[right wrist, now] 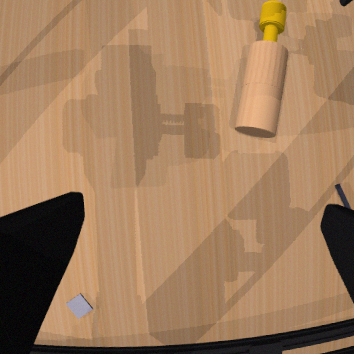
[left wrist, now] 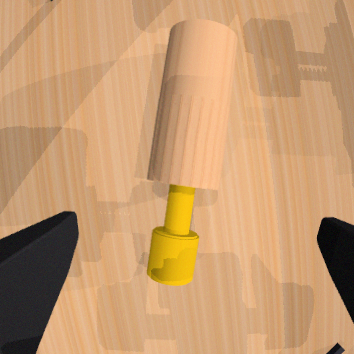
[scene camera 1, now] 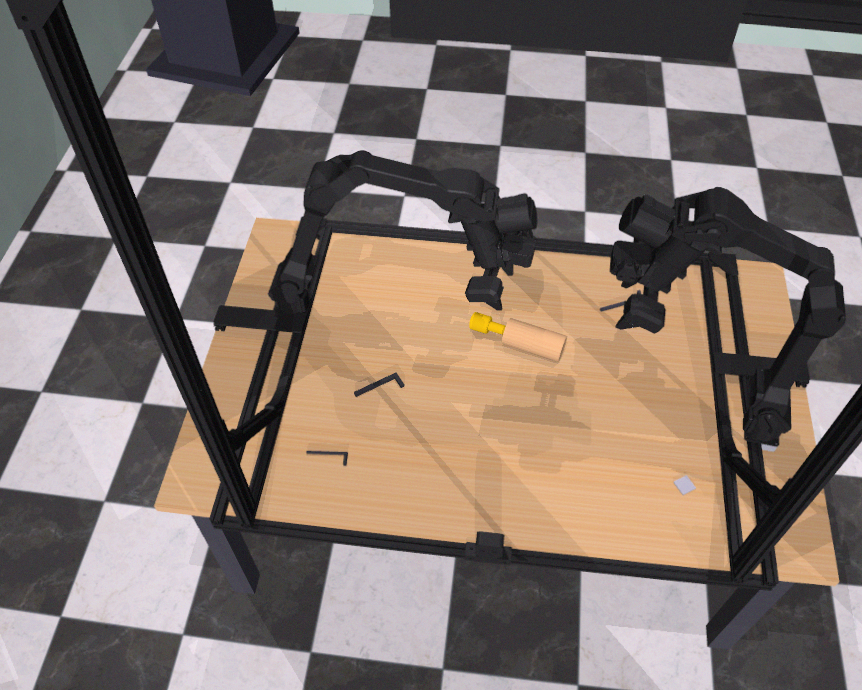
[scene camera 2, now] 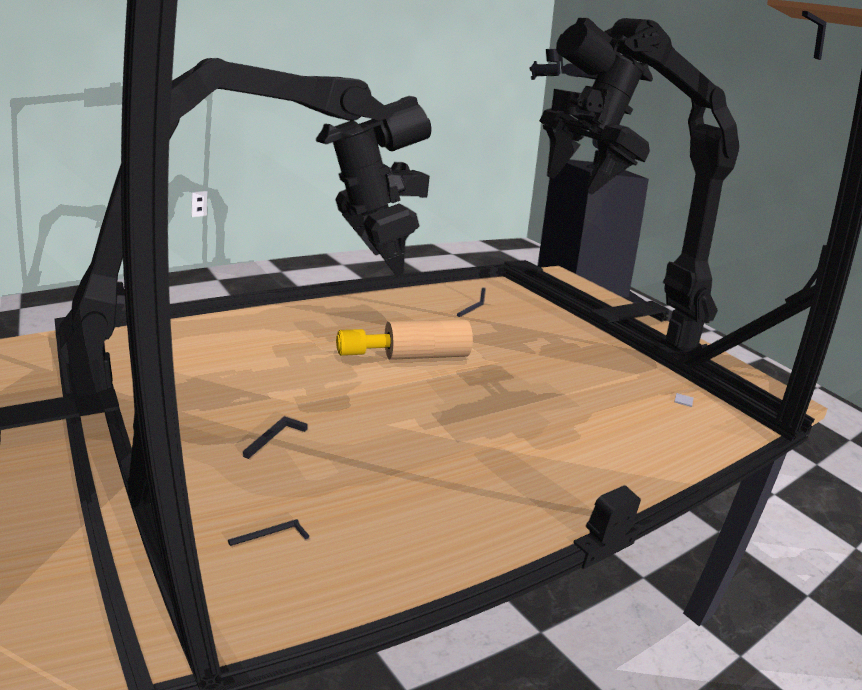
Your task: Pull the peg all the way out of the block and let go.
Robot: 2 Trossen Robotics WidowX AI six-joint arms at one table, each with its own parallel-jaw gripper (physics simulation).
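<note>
The yellow peg lies with its thick head and part of its thinner shaft outside the block; the shaft's far end is hidden in the block. The round wooden block lies on its side on the table. My left gripper is open and empty above the table, near the peg; in the left wrist view the peg's head shows between and beyond its fingers. My right gripper is open and empty, higher up and to the right of the block.
Two black L-shaped keys lie at the left and front left. Another key lies behind the block. A small grey tile lies at the right. A black box stands on the front rail.
</note>
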